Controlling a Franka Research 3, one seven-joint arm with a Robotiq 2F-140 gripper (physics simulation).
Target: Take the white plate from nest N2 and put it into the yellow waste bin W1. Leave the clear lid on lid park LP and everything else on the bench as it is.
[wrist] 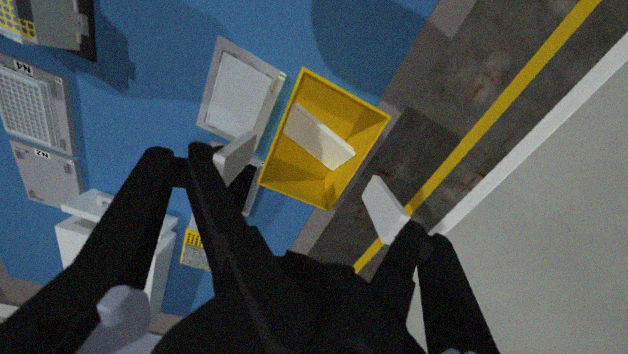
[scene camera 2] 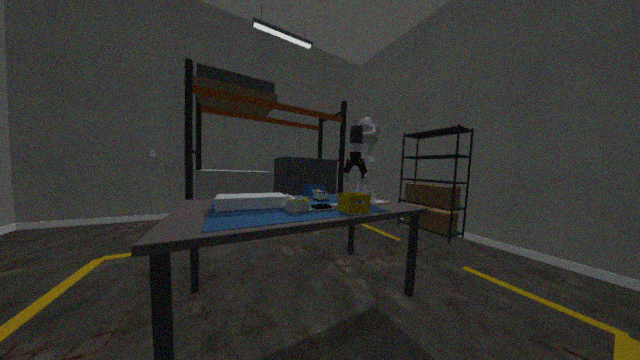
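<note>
The white plate [wrist: 317,137] lies tilted inside the yellow waste bin W1 [wrist: 306,197] [scene camera 2: 354,203] in the wrist view, its side showing. My gripper [wrist: 313,167] [scene camera 2: 355,175] is open and empty, its fingertips apart on either side of the bin's lower part in the wrist view and above the bench in the scene view. Nest N2 [wrist: 47,172] is bare at the left of the wrist view. The clear lid [wrist: 240,95] lies flat on lid park LP [wrist: 210,92], left of the bin.
Nest N4 [wrist: 62,107] holds a ribbed plate [wrist: 27,107]. A white box-like device [wrist: 80,225] stands below N2 in the wrist view. A yellow and grey block [wrist: 194,248] is near the left finger. The bench edge [wrist: 320,225] runs beside the bin.
</note>
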